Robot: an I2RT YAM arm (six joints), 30 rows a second.
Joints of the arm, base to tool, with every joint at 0 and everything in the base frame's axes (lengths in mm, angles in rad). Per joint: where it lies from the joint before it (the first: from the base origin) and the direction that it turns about. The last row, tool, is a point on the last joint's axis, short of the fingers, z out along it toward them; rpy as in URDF.
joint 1: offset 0 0 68 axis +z
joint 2: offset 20 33.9 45.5 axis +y
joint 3: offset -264 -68.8 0 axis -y
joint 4: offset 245 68.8 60 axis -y
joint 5: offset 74 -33.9 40.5 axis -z
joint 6: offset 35.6 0 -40.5 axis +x
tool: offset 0 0 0 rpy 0 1.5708 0
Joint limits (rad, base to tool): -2.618..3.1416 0..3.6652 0..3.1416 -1.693..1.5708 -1.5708..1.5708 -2.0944..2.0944
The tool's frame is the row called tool.
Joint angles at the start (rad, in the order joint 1, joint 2, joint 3, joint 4, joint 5, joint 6):
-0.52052 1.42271 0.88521 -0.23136 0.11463 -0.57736
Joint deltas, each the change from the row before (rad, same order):
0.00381 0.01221 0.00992 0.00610 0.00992 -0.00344
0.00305 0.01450 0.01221 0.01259 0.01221 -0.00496
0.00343 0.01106 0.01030 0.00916 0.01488 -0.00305
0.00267 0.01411 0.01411 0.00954 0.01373 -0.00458
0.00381 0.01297 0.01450 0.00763 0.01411 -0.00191
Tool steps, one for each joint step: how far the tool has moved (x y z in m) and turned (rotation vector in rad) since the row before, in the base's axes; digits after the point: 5 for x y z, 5 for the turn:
0.00326 -0.00094 0.00023 -0.00980 0.00168 -0.00096
0.00405 -0.00172 0.00079 -0.01518 -0.00250 -0.00241
0.00326 -0.00121 0.00088 -0.01467 -0.00089 -0.00539
0.00399 -0.00182 0.00120 -0.01531 -0.00156 -0.00440
0.00398 -0.00138 0.00148 -0.01375 -0.00248 -0.00543

